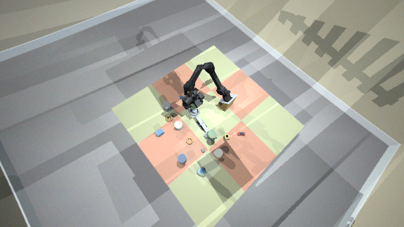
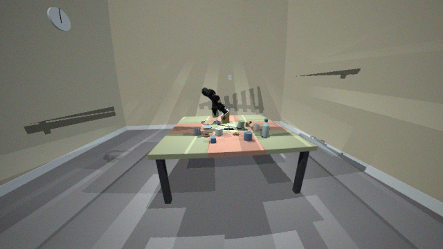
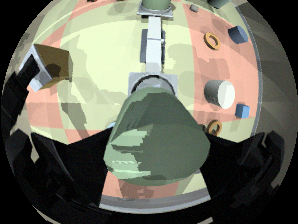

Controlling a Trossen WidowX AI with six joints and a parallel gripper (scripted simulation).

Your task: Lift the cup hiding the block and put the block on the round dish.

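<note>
Now: gripper tip 80 mm above the grey block, 20 mm to the right of it and 10 mm short of it. Round my gripper tip: blue cube: 350 mm ahead, 140 mm below, 50 mm to the right; grey cylinder: 180 mm to the right, 150 mm ahead, 130 mm below; pale blue round dish: 160 mm below, 90 mm to the right, 80 mm behind.
</note>
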